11 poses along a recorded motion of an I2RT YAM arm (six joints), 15 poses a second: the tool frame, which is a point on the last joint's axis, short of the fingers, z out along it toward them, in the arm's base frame.
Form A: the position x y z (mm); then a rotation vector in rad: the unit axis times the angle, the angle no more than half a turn.
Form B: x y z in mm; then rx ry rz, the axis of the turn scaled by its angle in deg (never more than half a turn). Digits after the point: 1 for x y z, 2 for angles.
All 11 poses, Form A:
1: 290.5 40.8 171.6 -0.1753 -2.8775 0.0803
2: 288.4 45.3 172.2 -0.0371 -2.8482 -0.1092
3: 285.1 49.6 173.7 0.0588 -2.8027 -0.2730
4: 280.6 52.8 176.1 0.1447 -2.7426 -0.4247
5: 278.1 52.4 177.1 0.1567 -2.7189 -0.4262
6: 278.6 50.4 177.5 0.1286 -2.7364 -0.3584
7: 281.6 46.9 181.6 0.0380 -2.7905 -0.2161
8: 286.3 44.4 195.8 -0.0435 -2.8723 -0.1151
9: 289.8 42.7 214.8 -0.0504 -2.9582 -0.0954
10: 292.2 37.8 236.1 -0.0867 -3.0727 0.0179
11: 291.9 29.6 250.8 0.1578 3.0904 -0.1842
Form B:
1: 290.5 40.8 171.6 -10.04 -164.87 4.60
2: 288.4 45.3 172.2 -2.13 -163.19 -6.26
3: 285.1 49.6 173.7 3.37 -160.58 -15.64
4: 280.6 52.8 176.1 8.29 -157.14 -24.33
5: 278.1 52.4 177.1 8.98 -155.78 -24.42
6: 278.6 50.4 177.5 7.37 -156.78 -20.53
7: 281.6 46.9 181.6 2.18 -159.88 -12.38
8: 286.3 44.4 195.8 -2.49 -164.57 -6.59
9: 289.8 42.7 214.8 -2.89 -169.49 -5.47
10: 292.2 37.8 236.1 -4.97 -176.05 1.03
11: 291.9 29.6 250.8 9.04 177.07 -10.55
